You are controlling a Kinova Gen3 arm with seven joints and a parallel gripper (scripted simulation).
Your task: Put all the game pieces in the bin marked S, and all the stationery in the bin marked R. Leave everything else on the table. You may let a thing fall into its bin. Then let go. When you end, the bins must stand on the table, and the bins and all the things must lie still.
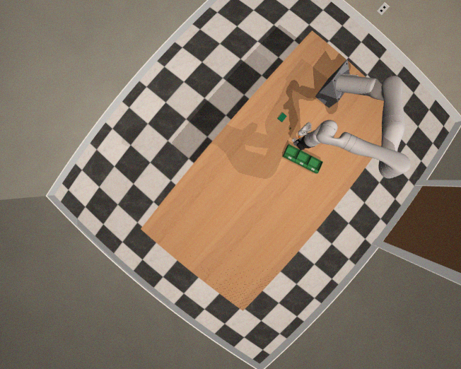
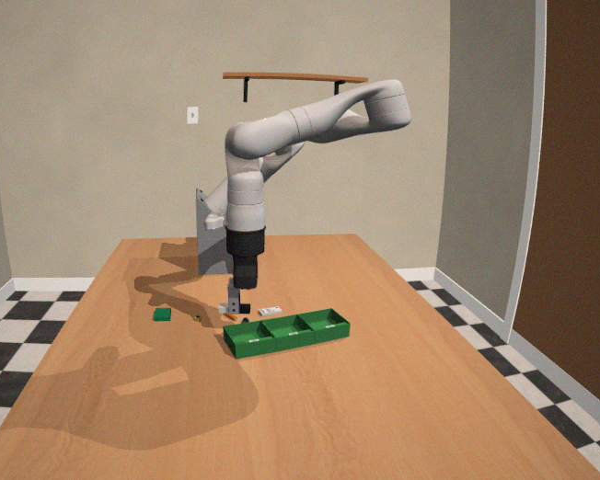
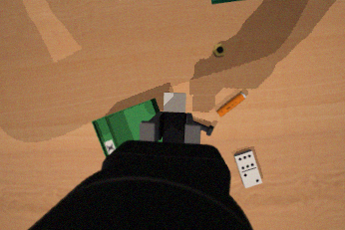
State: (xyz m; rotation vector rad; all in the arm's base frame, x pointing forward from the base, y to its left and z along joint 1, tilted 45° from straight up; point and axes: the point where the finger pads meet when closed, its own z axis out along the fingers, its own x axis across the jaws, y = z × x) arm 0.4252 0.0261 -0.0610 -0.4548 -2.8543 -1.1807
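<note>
The green three-compartment tray lies 100 mm to the left of my hand, 60 mm below it and 50 mm ahead of it. The rest, counted from my hand: dark piece 70 mm below, 30 mm to the left, 30 mm behind; then orange stick 80 mm behind, 70 mm below; then olive ring 80 mm behind, 70 mm to the right, 70 mm below.
</note>
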